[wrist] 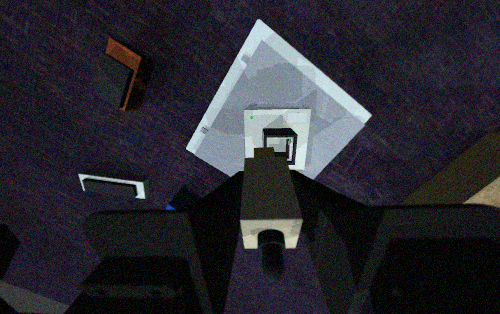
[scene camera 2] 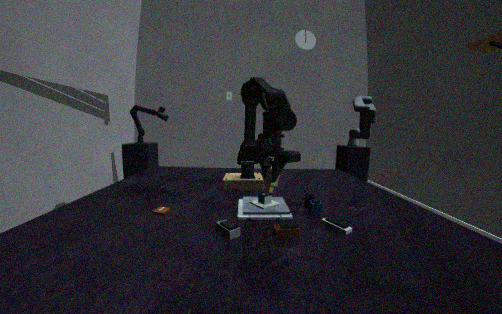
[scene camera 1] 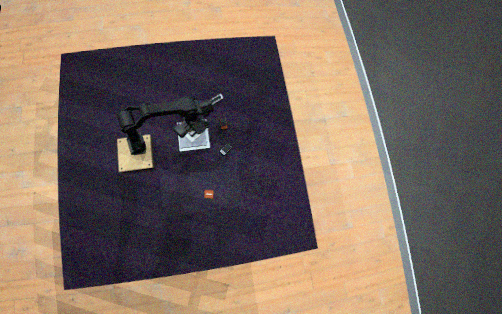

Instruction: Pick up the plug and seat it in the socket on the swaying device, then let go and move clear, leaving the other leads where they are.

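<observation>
The plug (wrist: 271,192) (scene camera 2: 273,188) is a beige block with a brass-coloured tip and a black cable stub. My gripper (wrist: 266,176) (scene camera 2: 270,183) is shut on it from both sides. The socket (wrist: 280,132) (scene camera 2: 265,198) is a black square-rimmed opening on a small white plate (wrist: 254,132), which sits on the grey sliding top (wrist: 285,82) (scene camera 2: 250,207) of the device. In the wrist view the plug's tip overlaps the lower left of the socket's rim. In scene camera 2 the plug is tilted, close above the socket. Whether they touch is not clear.
An orange piece (scene camera 1: 224,126) (scene camera 2: 286,230) (wrist: 124,52), a white-framed piece (scene camera 1: 217,99) (scene camera 2: 338,225) (wrist: 140,190), a grey piece (scene camera 1: 226,149) (scene camera 2: 229,229) and a blue one (scene camera 2: 314,206) (wrist: 170,207) lie around the device. A small orange box (scene camera 1: 209,194) (scene camera 2: 161,210) lies farther off.
</observation>
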